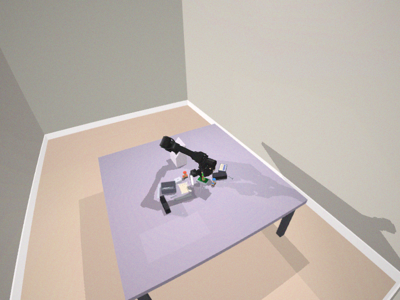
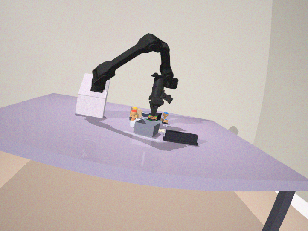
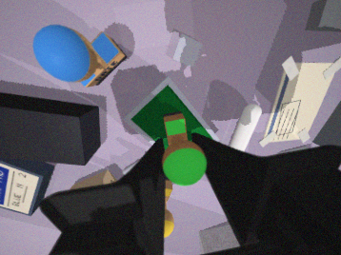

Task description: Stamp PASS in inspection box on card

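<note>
The green-knobbed stamp lies right at my gripper tip. The rest, counted from my gripper tip: green ink pad: 30 mm below; blue-knobbed stamp: 70 mm ahead, 60 mm to the left, 20 mm below; yellow-knobbed stamp: 100 mm behind, 30 mm to the left, 20 mm below.
</note>
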